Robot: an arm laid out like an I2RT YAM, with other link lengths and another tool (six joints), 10 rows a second.
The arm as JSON. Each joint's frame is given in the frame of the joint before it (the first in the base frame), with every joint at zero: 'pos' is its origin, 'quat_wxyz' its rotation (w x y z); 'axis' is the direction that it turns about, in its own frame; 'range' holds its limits. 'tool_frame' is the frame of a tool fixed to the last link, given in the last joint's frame.
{
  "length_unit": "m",
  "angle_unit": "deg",
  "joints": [
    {
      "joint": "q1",
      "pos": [
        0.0,
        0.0,
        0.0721
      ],
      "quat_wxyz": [
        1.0,
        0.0,
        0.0,
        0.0
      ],
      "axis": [
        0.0,
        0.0,
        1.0
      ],
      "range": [
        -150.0,
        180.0
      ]
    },
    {
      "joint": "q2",
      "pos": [
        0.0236,
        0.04,
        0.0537
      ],
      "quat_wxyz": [
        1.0,
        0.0,
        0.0,
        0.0
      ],
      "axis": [
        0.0,
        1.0,
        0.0
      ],
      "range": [
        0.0,
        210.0
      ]
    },
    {
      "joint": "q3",
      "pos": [
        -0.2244,
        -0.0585,
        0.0
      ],
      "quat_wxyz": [
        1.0,
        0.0,
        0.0,
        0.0
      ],
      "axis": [
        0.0,
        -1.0,
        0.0
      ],
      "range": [
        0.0,
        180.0
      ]
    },
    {
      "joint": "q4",
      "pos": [
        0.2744,
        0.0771,
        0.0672
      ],
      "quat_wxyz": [
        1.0,
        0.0,
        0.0,
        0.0
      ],
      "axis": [
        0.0,
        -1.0,
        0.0
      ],
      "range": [
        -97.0,
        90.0
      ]
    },
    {
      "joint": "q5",
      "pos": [
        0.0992,
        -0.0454,
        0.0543
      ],
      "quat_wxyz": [
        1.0,
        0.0,
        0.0,
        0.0
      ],
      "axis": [
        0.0,
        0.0,
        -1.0
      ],
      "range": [
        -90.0,
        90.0
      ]
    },
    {
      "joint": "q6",
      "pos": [
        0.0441,
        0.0,
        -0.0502
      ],
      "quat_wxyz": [
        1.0,
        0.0,
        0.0,
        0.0
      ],
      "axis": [
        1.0,
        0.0,
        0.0
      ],
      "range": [
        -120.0,
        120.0
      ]
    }
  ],
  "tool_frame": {
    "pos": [
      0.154,
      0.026,
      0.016
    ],
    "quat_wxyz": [
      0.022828,
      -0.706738,
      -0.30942,
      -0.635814
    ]
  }
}
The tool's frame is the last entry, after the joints.
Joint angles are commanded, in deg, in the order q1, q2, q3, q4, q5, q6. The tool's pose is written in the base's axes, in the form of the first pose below.
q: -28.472 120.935 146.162 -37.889 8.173 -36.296
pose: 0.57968 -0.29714 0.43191 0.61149 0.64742 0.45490 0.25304 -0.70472 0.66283
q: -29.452 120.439 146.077 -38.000 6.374 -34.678
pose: 0.57539 -0.30021 0.43688 0.59526 0.63988 0.48601 0.24245 -0.71969 0.65059
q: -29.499 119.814 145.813 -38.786 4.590 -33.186
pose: 0.57484 -0.29331 0.43816 0.57423 0.63872 0.51214 0.25246 -0.73322 0.63138
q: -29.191 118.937 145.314 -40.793 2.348 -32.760
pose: 0.57433 -0.28011 0.43339 0.55587 0.64779 0.52093 0.29326 -0.73920 0.60629
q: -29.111 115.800 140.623 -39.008 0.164 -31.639
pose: 0.57266 -0.26948 0.43510 0.52462 0.65384 0.54522 0.30744 -0.74271 0.59486
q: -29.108 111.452 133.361 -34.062 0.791 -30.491
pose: 0.56792 -0.26929 0.44131 0.51263 0.64734 0.56406 0.27245 -0.74563 0.60812
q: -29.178 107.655 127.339 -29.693 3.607 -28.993
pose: 0.55881 -0.27632 0.44880 0.52344 0.62173 0.58264 0.20605 -0.75586 0.62146
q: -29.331 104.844 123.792 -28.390 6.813 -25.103
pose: 0.54629 -0.28422 0.45369 0.53889 0.55942 0.62980 0.12684 -0.79301 0.59586
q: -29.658 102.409 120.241 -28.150 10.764 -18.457
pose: 0.53186 -0.29663 0.45021 0.55141 0.45060 0.70207 0.02095 -0.84879 0.52832
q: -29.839 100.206 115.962 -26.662 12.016 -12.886
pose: 0.52527 -0.30102 0.44292 0.53056 0.37404 0.76066 -0.04159 -0.88481 0.46409
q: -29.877 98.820 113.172 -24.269 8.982 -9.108
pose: 0.52939 -0.29244 0.44467 0.46745 0.35533 0.80946 -0.03331 -0.90793 0.41779
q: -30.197 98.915 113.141 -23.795 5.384 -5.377
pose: 0.53443 -0.28570 0.44771 0.41084 0.32773 0.85077 -0.01094 -0.93132 0.36405
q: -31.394 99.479 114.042 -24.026 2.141 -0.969
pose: 0.53446 -0.28861 0.45155 0.36101 0.27572 0.89087 -0.00636 -0.95454 0.29800
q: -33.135 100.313 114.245 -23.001 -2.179 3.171
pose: 0.53568 -0.29499 0.45242 0.30717 0.22576 0.92449 0.01146 -0.97226 0.23362
